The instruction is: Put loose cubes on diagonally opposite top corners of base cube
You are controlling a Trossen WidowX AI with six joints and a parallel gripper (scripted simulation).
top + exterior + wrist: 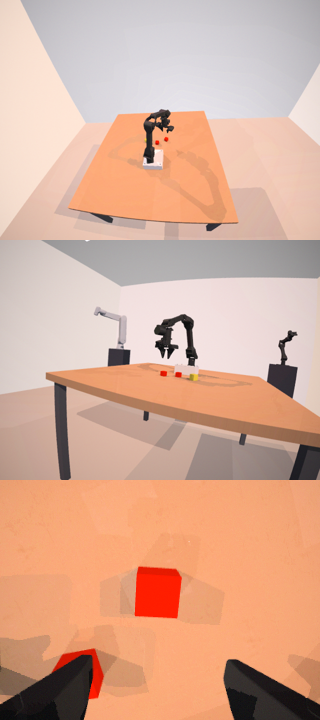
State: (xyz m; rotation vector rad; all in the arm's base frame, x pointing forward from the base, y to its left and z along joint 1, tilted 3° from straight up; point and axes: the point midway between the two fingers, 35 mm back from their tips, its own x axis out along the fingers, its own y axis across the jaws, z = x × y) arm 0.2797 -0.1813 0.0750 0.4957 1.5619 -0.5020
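Now: gripper tip 110 mm above the red cube. The rest, counted from my gripper tip: yellow cube: 20 mm ahead, 210 mm to the left, 100 mm below.
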